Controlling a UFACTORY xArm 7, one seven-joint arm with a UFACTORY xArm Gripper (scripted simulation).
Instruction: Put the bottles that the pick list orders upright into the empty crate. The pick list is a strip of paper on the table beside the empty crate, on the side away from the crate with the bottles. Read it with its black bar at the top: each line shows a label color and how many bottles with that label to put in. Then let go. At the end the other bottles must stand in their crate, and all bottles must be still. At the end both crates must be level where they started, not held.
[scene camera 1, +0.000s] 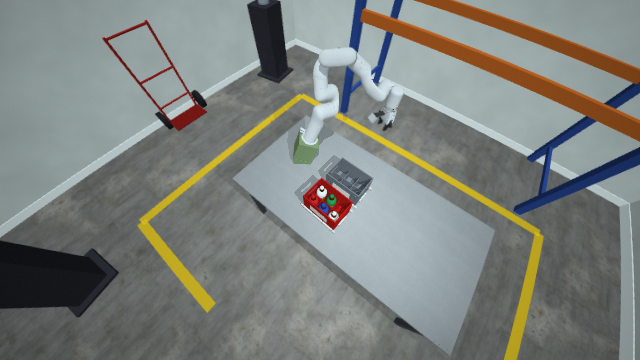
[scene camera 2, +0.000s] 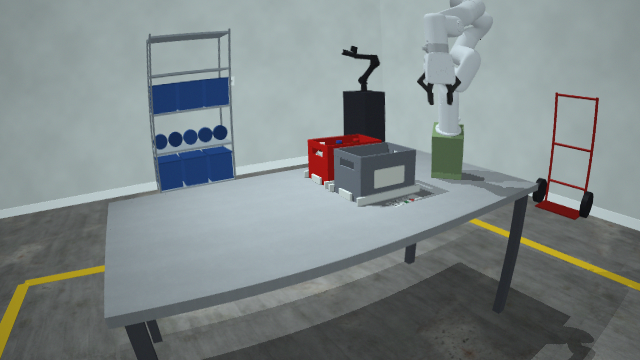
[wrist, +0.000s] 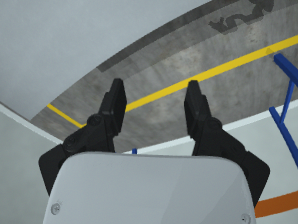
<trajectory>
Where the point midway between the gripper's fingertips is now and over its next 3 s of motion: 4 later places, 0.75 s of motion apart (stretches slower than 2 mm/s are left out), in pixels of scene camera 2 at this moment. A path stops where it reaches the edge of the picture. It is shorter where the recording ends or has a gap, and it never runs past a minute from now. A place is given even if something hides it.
The gripper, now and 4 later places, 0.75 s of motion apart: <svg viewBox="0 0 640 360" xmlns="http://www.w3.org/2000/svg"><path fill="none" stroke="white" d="M440 104L459 109L466 112L450 129L434 146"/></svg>
</trajectory>
